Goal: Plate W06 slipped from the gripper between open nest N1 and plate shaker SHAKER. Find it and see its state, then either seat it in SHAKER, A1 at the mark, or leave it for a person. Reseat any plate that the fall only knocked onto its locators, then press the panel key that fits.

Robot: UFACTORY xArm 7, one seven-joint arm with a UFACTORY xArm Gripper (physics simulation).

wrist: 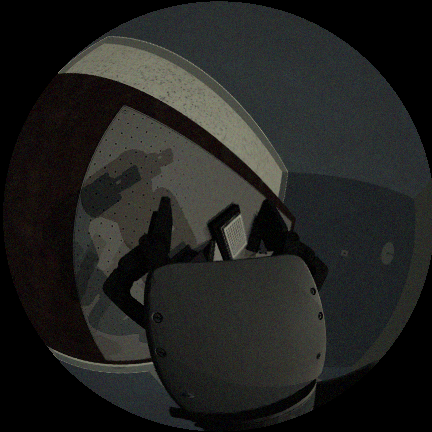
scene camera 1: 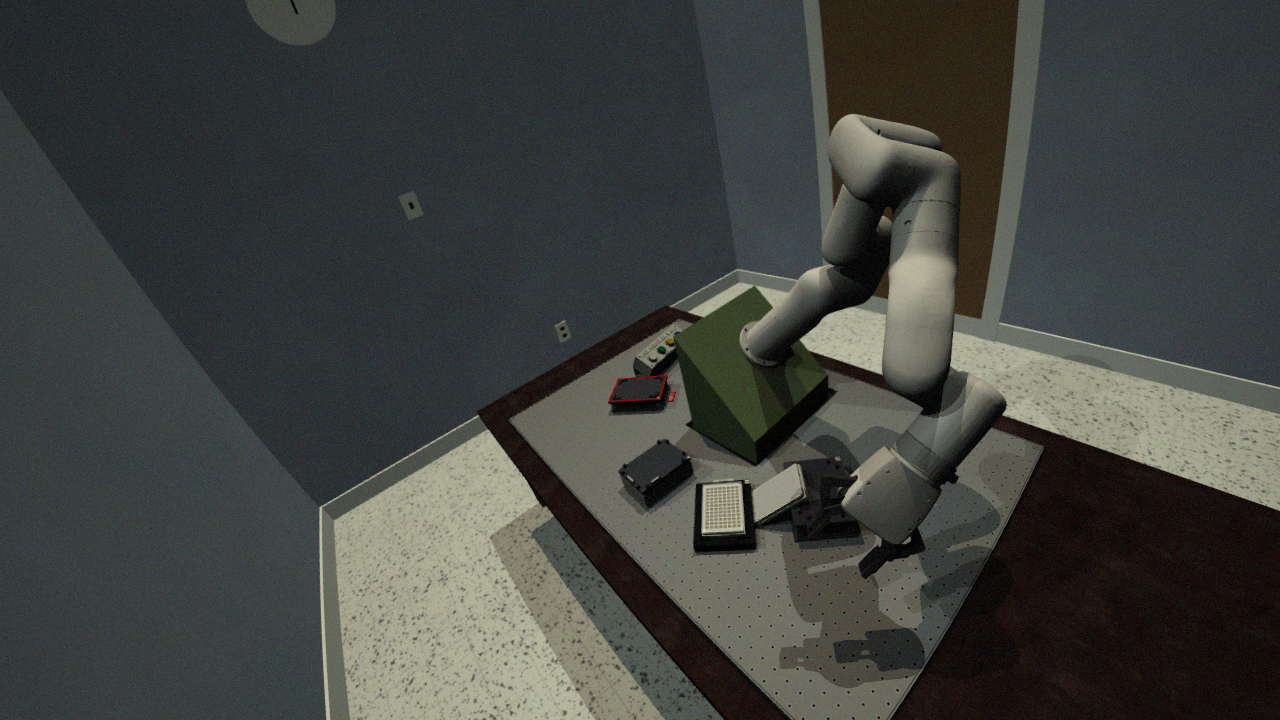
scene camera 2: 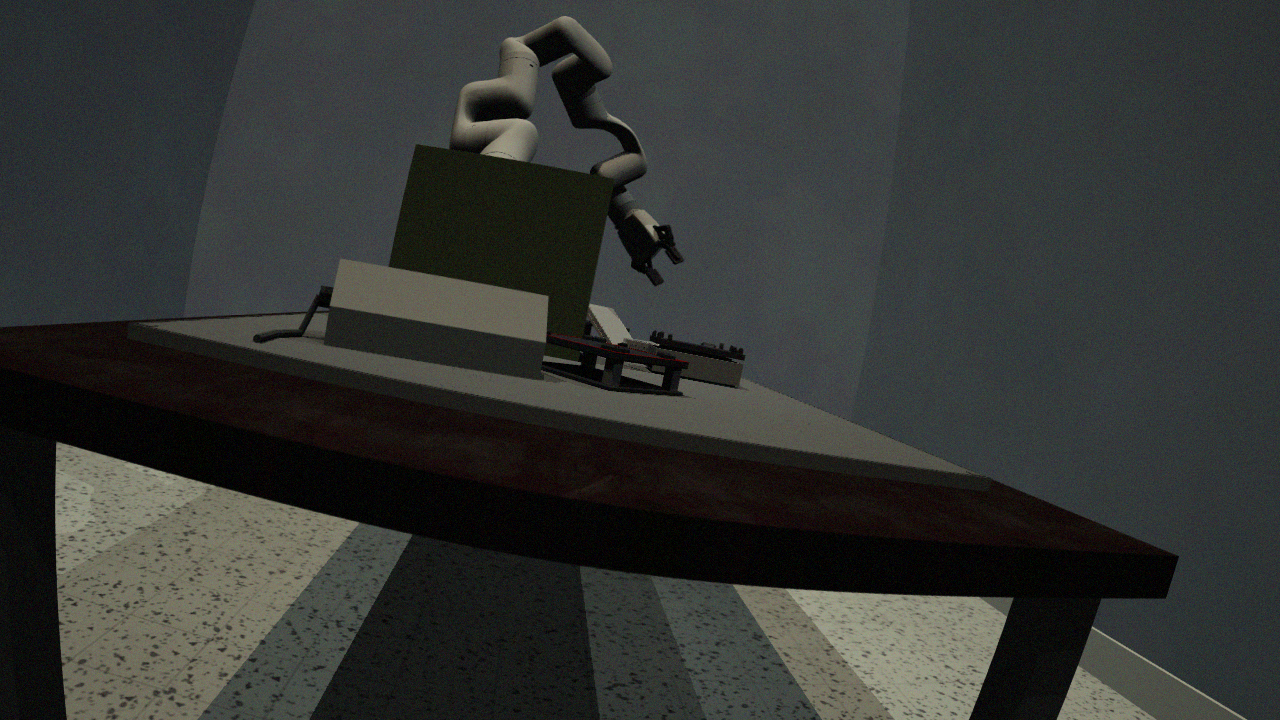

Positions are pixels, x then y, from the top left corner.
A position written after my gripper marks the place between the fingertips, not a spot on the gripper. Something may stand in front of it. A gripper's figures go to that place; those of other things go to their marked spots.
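Shaker (scene camera 2: 706, 363), 1.08 m from the lens. My gripper (scene camera 2: 669, 273), 1.60 m from the lens.
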